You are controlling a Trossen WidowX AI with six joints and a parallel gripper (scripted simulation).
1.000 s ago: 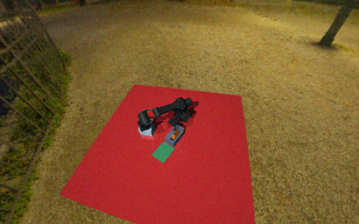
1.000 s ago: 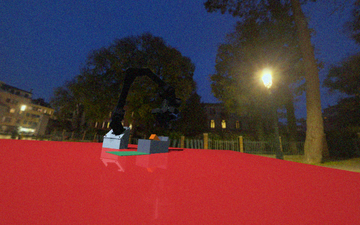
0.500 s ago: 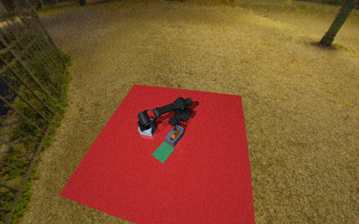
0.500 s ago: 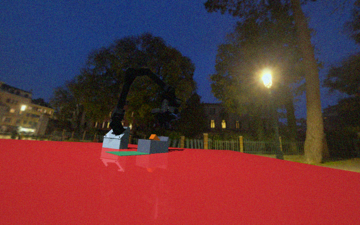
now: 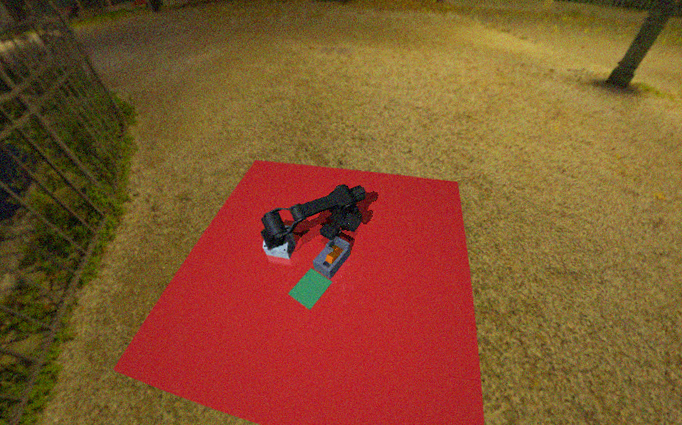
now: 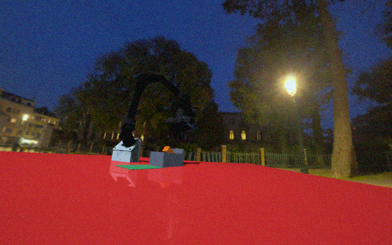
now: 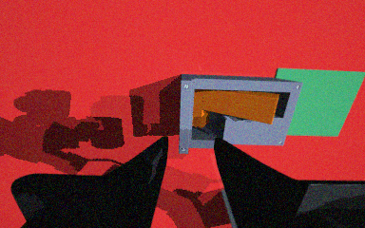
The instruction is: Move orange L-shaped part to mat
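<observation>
My gripper tip is now 20 mm past the orange L-shaped part, 40 mm to the left of it and 100 mm above it. Round my gripper tip: green mat 70 mm behind, 210 mm to the right, 160 mm below.
</observation>
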